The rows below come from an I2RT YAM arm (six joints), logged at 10 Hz.
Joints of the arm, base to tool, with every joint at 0 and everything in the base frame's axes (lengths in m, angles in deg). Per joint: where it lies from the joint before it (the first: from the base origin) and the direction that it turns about. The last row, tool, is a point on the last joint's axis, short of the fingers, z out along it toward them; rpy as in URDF.
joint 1: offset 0.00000 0.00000 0.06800 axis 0 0 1
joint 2: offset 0.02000 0.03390 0.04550 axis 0 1 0
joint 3: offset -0.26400 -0.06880 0.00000 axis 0 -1 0
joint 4: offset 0.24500 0.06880 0.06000 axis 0 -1 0
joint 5: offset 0.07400 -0.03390 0.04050 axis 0 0 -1
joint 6: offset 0.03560 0.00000 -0.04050 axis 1 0 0
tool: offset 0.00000 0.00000 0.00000 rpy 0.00 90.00 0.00
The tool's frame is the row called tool.
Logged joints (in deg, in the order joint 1, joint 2, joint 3, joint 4, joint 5, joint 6), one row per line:
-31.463 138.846 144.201 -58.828 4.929 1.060
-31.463 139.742 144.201 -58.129 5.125 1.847
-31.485 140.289 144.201 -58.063 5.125 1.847
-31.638 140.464 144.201 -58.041 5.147 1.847
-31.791 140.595 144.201 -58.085 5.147 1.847
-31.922 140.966 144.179 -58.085 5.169 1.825
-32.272 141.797 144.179 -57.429 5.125 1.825
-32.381 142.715 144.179 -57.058 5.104 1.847
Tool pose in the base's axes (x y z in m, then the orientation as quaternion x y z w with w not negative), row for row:
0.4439 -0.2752 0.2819 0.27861 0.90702 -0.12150 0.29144
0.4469 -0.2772 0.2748 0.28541 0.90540 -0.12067 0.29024
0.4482 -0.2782 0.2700 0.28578 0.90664 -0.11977 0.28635
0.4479 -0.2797 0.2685 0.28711 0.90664 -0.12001 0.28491
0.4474 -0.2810 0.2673 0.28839 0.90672 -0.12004 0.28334
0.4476 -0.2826 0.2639 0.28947 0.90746 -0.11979 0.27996
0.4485 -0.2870 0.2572 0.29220 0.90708 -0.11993 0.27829
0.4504 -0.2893 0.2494 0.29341 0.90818 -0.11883 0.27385
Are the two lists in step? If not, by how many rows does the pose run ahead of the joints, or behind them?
They are in step.
